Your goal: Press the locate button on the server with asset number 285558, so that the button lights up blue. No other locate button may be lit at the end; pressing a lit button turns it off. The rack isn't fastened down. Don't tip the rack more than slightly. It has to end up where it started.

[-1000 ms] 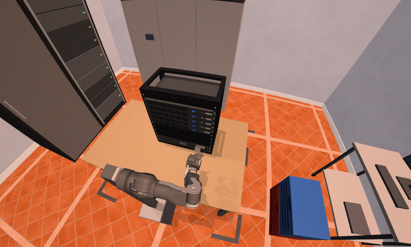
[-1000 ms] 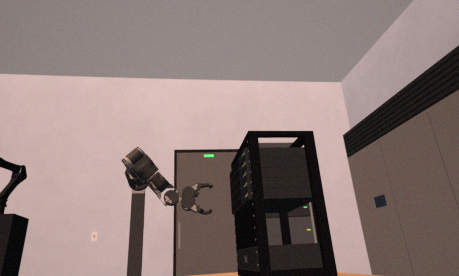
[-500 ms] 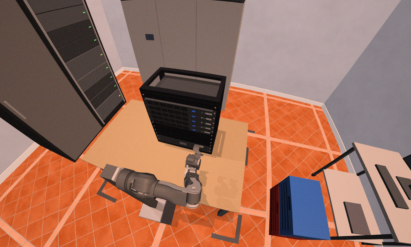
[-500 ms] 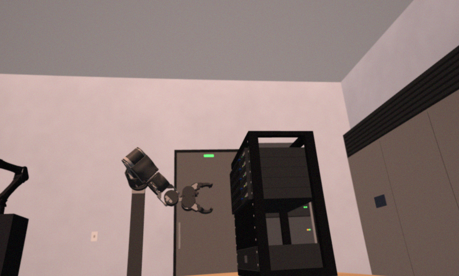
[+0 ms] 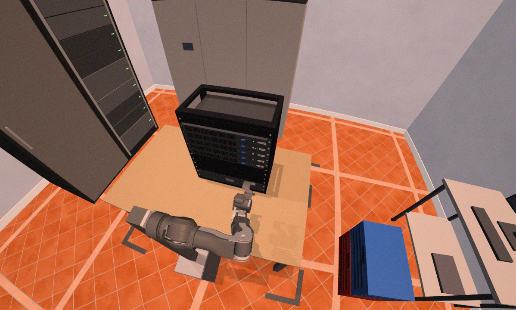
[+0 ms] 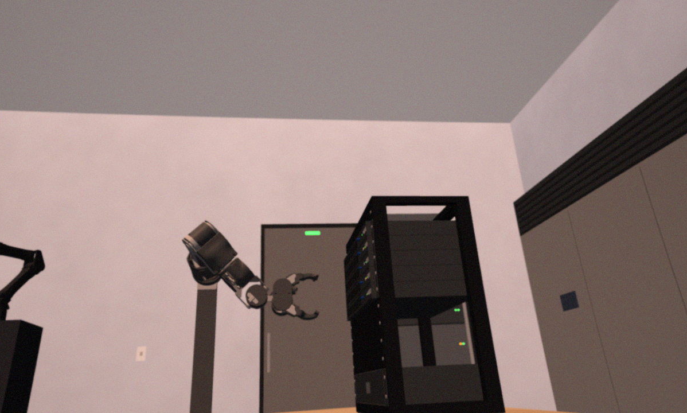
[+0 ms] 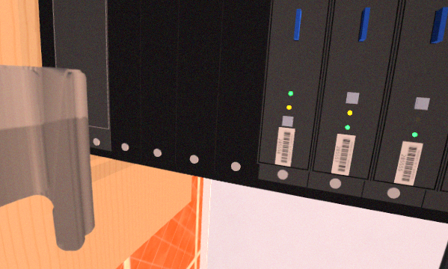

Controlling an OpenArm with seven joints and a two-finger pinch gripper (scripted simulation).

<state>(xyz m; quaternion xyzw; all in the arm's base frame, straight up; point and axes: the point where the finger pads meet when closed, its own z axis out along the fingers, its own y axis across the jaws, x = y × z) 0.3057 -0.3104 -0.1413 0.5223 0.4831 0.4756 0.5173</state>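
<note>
My gripper is now 140 mm short of the locate button and 10 mm to the left of it.
</note>
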